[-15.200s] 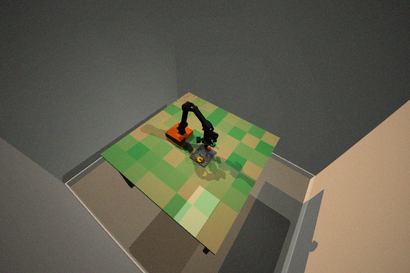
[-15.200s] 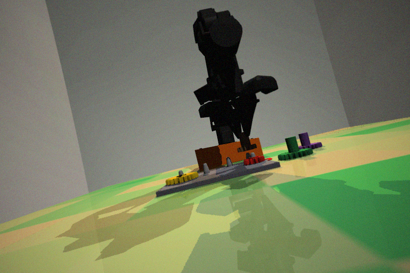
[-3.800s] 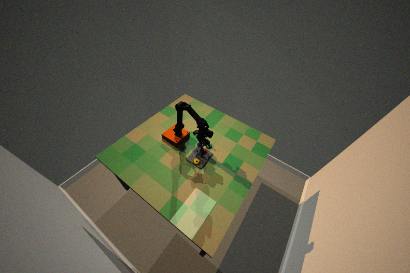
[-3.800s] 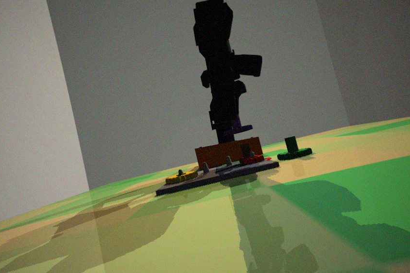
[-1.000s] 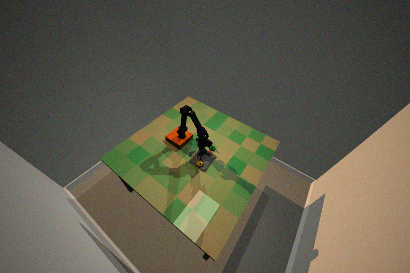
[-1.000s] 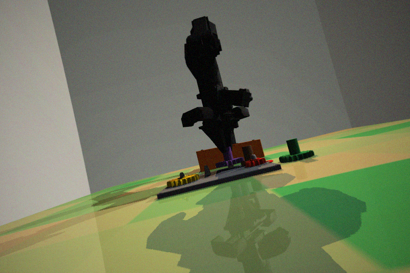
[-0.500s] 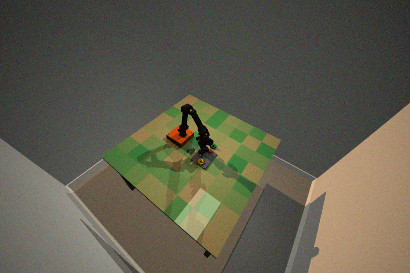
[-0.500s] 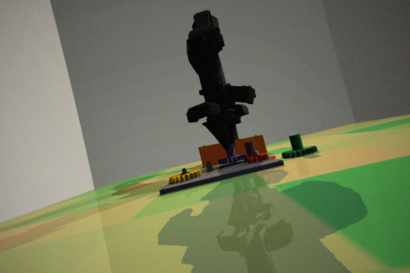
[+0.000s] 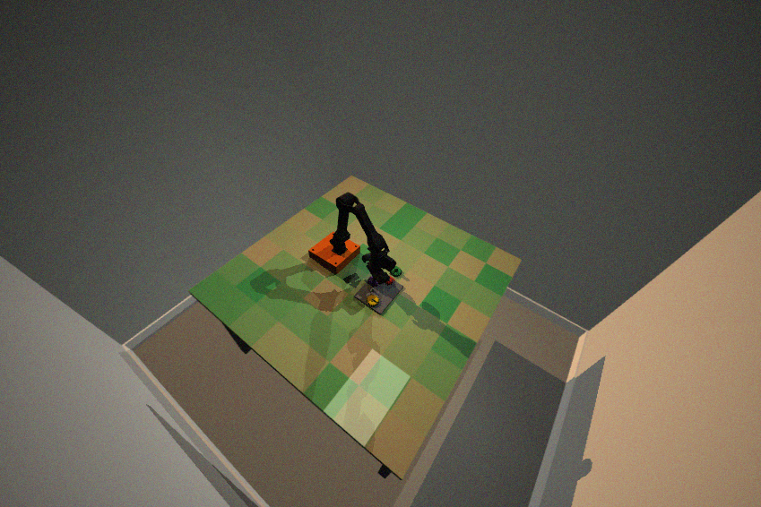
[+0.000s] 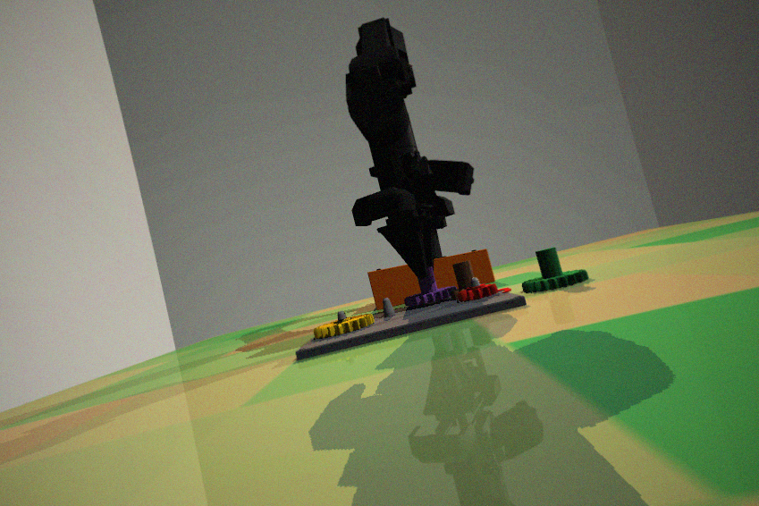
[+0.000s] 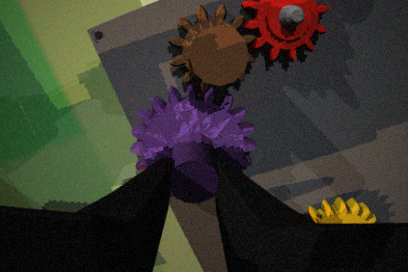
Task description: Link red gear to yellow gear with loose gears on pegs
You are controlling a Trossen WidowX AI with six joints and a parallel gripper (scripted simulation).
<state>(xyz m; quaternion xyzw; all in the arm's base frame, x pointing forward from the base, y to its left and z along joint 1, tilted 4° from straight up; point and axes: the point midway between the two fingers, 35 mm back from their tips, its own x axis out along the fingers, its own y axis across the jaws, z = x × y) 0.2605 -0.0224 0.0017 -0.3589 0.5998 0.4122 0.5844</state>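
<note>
Right now my gripper tip is 1 cm above the purple gear. The rest, counted from my gripper tip: red gear: 6 cm ahead, 5 cm to the left, 2 cm below; brown gear: 4 cm to the left, 2 cm below, 2 cm ahead; grey board: 6 cm ahead, 4 cm below, 3 cm to the right.
</note>
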